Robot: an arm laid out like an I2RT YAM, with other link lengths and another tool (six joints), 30 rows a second.
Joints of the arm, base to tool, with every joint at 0 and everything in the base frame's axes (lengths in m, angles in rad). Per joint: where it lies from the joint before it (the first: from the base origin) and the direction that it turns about. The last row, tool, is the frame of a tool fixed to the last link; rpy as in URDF.
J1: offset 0 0 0.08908 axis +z
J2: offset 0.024 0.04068 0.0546 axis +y
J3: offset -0.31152 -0.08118 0 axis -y
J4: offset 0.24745 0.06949 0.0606 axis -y
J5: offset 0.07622 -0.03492 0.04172 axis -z
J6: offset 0.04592 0 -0.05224 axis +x
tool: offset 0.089 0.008 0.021 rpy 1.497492 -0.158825 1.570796
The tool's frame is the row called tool.
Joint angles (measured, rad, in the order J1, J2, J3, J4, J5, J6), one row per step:
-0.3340 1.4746 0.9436 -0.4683 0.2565 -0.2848
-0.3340 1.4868 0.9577 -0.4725 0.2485 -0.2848
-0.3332 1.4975 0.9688 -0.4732 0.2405 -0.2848
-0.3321 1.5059 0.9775 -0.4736 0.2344 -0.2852
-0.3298 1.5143 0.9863 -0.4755 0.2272 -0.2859
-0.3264 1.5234 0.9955 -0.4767 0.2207 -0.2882
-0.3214 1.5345 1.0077 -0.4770 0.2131 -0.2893
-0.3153 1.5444 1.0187 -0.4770 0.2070 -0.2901
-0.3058 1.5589 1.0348 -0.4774 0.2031 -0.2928
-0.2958 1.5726 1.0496 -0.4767 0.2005 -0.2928
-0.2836 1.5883 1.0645 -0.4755 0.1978 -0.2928
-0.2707 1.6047 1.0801 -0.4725 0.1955 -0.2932
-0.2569 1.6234 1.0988 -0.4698 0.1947 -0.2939
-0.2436 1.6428 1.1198 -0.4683 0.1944 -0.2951
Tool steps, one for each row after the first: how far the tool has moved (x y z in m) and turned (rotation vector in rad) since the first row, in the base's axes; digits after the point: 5 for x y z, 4 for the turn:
0.00377 -0.00017 0.00039 0.0071 0.0000 0.0043
0.00743 0.00000 0.00058 0.0136 -0.0020 0.0094
0.01038 0.00028 0.00073 0.0183 -0.0034 0.0142
0.01334 0.00120 0.00069 0.0242 -0.0036 0.0209
0.01665 0.00237 0.00061 0.0288 -0.0034 0.0297
0.02122 0.00392 0.00101 0.0342 -0.0058 0.0397
0.02554 0.00580 0.00142 0.0383 -0.0080 0.0497
0.03162 0.00827 0.00197 0.0399 -0.0090 0.0636
0.03753 0.01086 0.00245 0.0415 -0.0112 0.0750
0.04394 0.01432 0.00222 0.0436 -0.0120 0.0887
0.05090 0.01799 0.00213 0.0446 -0.0143 0.1032
0.05869 0.02177 0.00219 0.0442 -0.0165 0.1181
0.06676 0.02539 0.00257 0.0431 -0.0188 0.1326

